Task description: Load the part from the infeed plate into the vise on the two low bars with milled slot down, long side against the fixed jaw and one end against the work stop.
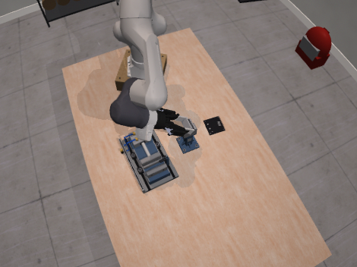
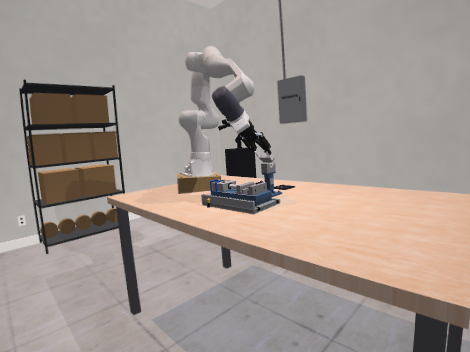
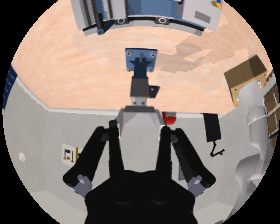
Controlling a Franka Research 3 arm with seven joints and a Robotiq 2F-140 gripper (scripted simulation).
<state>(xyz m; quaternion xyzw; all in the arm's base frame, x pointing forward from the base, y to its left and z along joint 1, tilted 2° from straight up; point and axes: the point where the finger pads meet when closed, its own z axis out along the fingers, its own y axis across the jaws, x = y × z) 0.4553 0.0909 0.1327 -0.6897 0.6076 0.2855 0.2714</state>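
Now: hand 2 cm to the right of the part and 1 cm above it. Also, from my hand: vise 19 cm to the right, 16 cm below, 3 cm ahead; then black infeed plate 20 cm below, 19 cm to the left, 6 cm behind.
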